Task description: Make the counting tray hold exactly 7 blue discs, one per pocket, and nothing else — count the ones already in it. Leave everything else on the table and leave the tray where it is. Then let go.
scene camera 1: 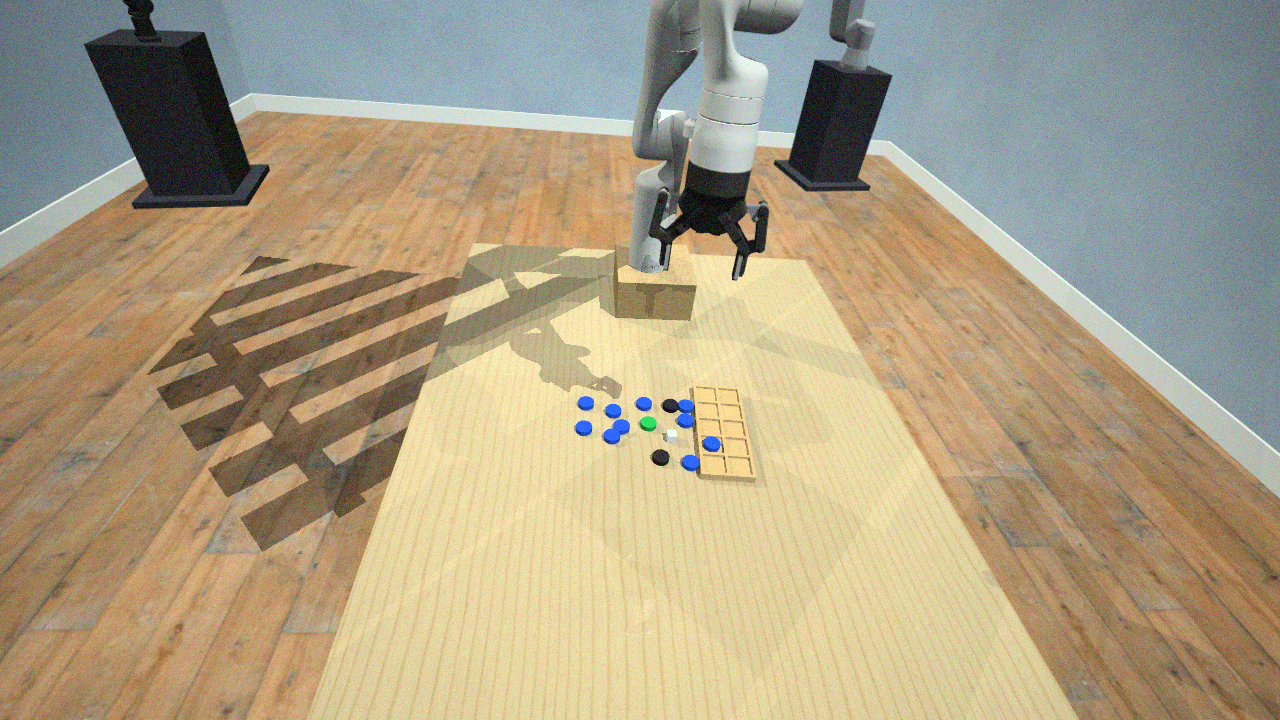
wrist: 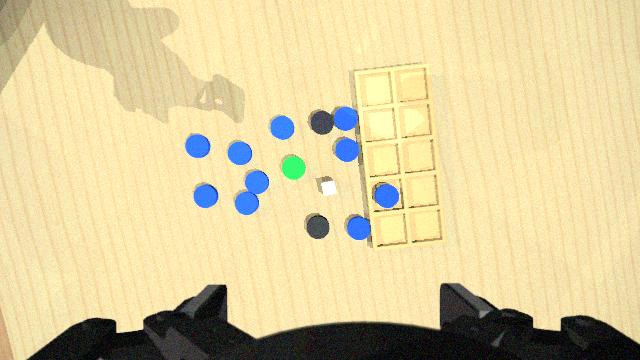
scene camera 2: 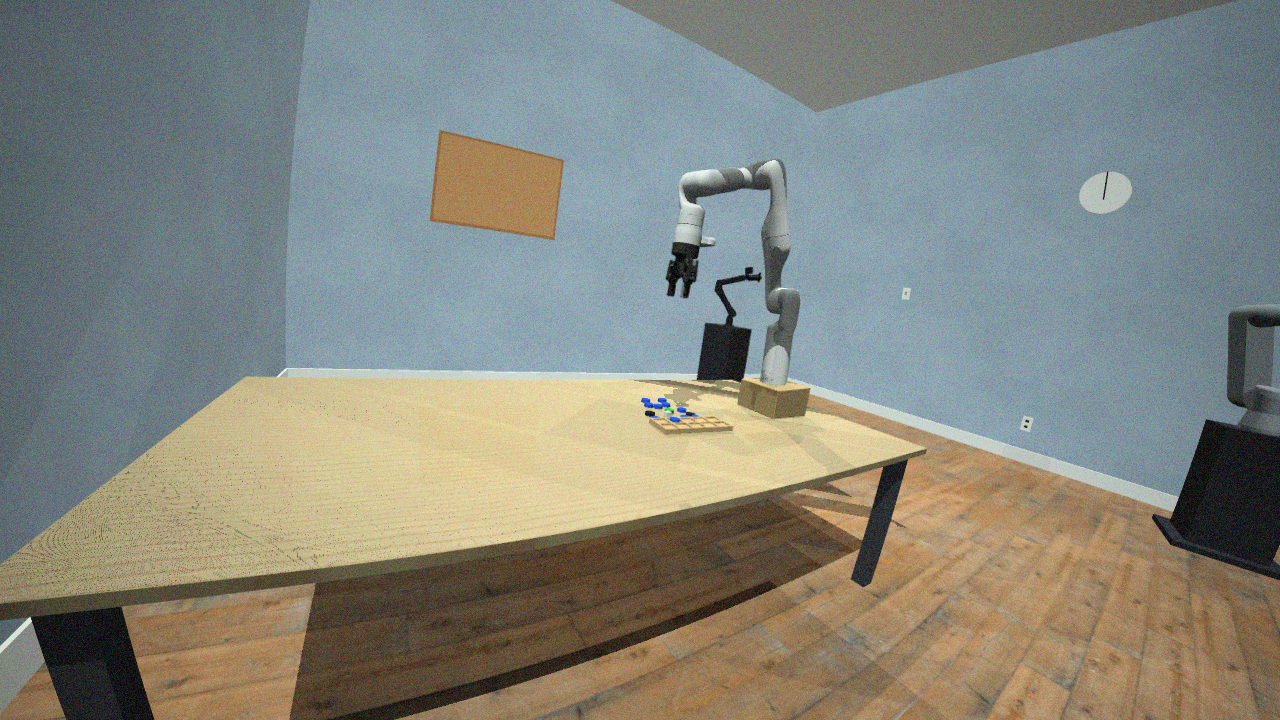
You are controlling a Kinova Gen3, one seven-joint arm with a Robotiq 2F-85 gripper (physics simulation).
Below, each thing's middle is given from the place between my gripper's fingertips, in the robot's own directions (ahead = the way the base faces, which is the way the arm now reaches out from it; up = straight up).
Scene:
Right now my hand is 2 cm past the wooden counting tray (scene camera 1: 718, 410), 11 cm to the right of it and 34 cm above it.

